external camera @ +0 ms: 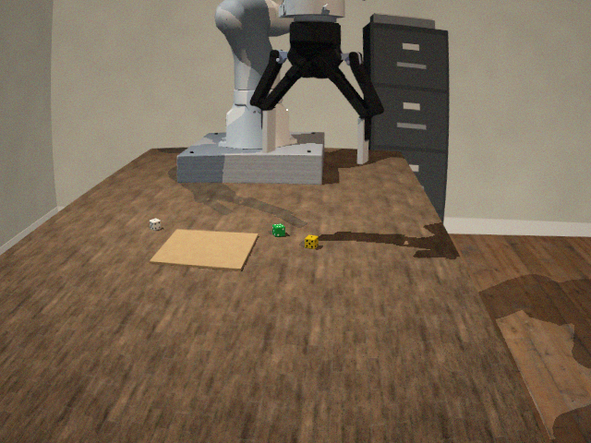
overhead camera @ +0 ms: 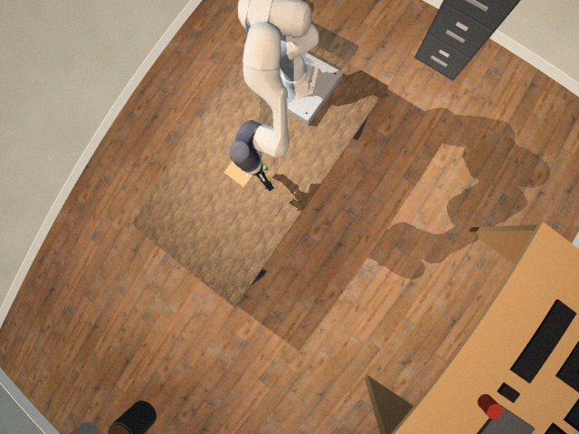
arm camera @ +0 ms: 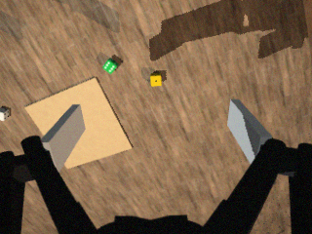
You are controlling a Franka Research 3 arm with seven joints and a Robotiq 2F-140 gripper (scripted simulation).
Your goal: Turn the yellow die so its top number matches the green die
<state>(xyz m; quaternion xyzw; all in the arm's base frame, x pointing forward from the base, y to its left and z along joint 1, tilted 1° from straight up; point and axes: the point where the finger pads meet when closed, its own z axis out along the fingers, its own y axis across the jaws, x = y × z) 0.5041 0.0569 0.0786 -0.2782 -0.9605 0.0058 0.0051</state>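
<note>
Now: hand 14 cm above the yellow die. Also, from my hand: white die: 10 cm behind, 26 cm to the right, 14 cm below; tan mat: 16 cm to the right, 15 cm below; green die: 5 cm behind, 5 cm to the right, 14 cm below.
</note>
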